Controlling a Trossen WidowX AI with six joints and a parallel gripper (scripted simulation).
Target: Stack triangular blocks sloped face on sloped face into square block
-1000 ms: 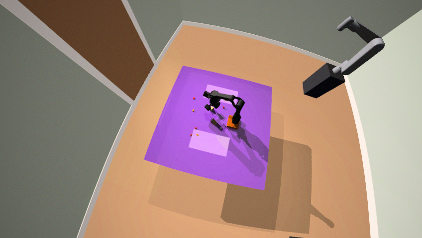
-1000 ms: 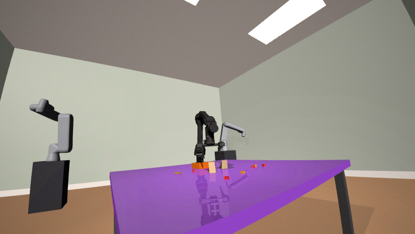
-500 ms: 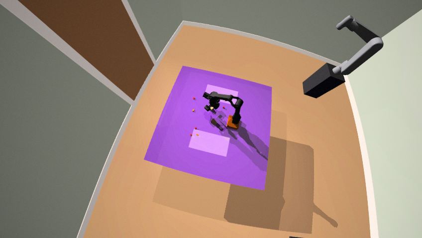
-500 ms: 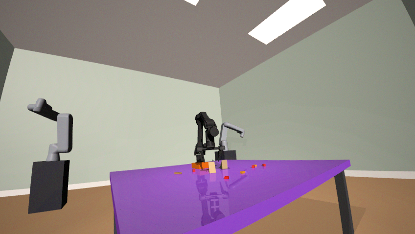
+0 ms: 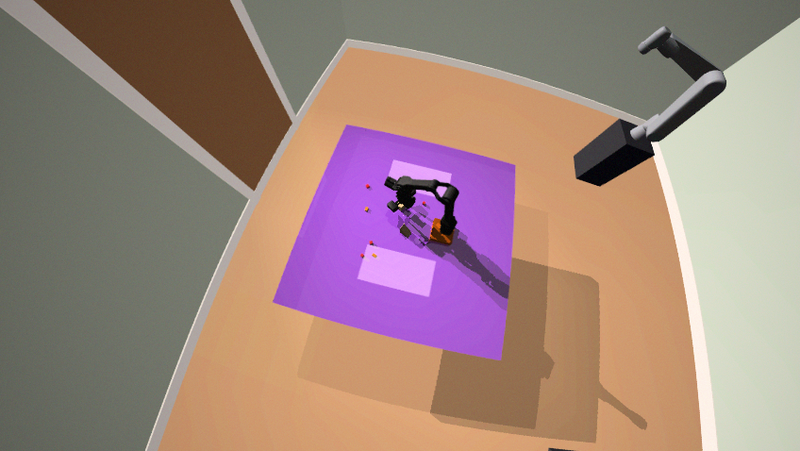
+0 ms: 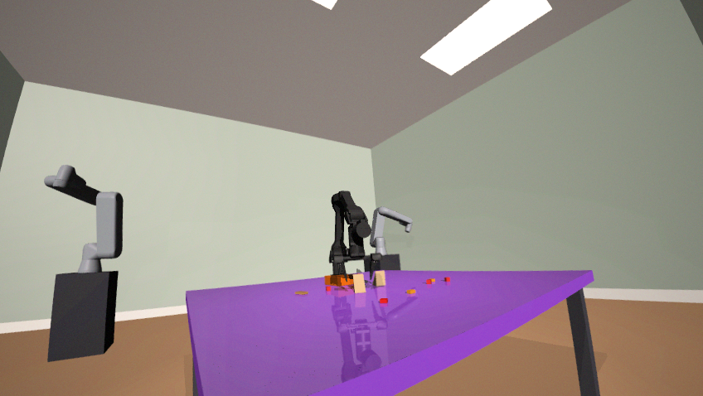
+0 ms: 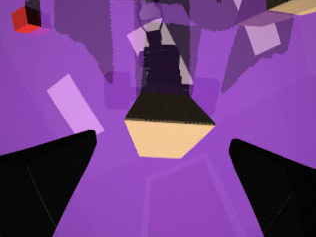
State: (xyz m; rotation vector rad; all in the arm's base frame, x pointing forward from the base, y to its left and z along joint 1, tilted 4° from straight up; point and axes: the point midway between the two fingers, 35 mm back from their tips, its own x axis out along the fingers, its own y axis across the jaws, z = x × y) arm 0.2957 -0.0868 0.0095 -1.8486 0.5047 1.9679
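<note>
My gripper tip is now 10 mm past the tan triangular block and 20 mm above it.
</note>
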